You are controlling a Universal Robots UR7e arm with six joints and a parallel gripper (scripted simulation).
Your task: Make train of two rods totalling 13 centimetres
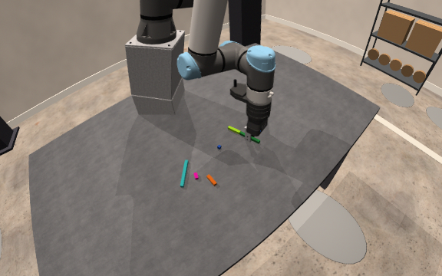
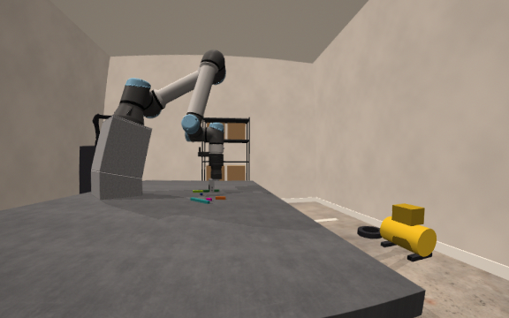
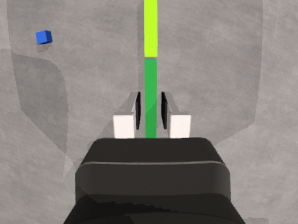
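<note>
Now: the green rod 1 cm below my hand. From my hand the other things lie so: lime rod (6 cm behind, 3 cm to the right, 1 cm below); then small blue rod (11 cm to the right, 2 cm behind, 1 cm below); then orange rod (20 cm to the right, 9 cm ahead, 1 cm below).
</note>
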